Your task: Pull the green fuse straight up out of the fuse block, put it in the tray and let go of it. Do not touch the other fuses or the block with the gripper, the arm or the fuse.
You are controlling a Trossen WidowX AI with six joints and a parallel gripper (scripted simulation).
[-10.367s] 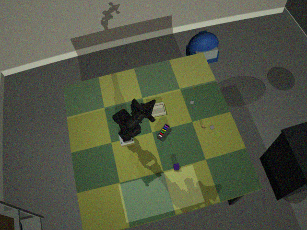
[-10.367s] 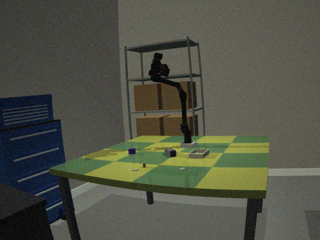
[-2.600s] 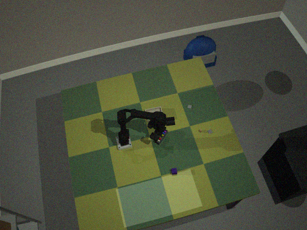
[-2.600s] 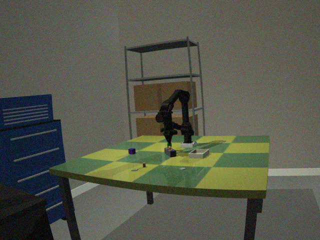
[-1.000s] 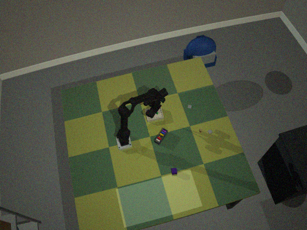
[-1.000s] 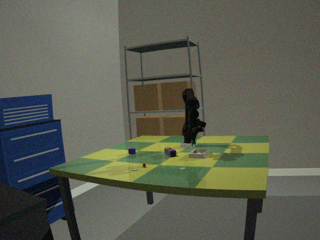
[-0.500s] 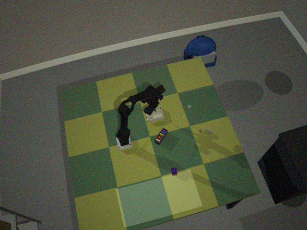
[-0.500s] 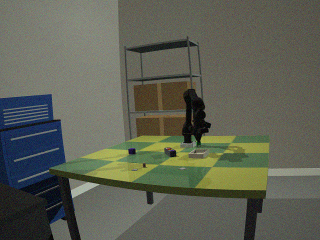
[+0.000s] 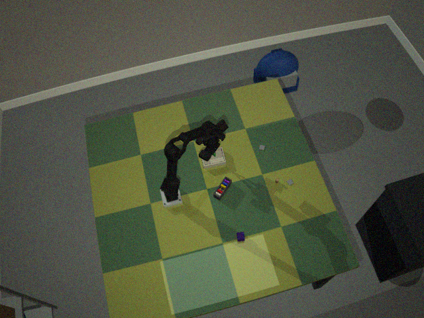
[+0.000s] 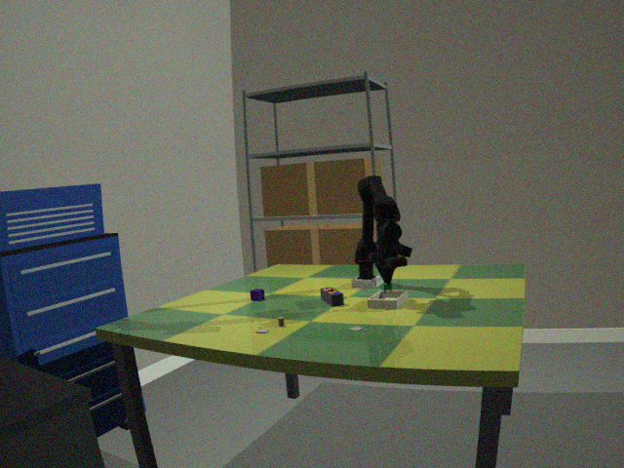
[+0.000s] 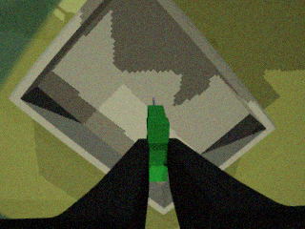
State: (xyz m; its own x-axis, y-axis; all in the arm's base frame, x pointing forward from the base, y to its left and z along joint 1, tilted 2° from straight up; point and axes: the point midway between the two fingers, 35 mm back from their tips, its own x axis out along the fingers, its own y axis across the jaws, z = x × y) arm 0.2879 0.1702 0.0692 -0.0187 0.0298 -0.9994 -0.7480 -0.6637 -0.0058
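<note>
My gripper tip is 10 mm above the green fuse. Round my gripper tip: purple fuse 30 mm ahead, 180 mm to the right, 40 mm below; white tray 60 mm below; blue fuse 20 mm ahead, 190 mm to the right, 40 mm below.
</note>
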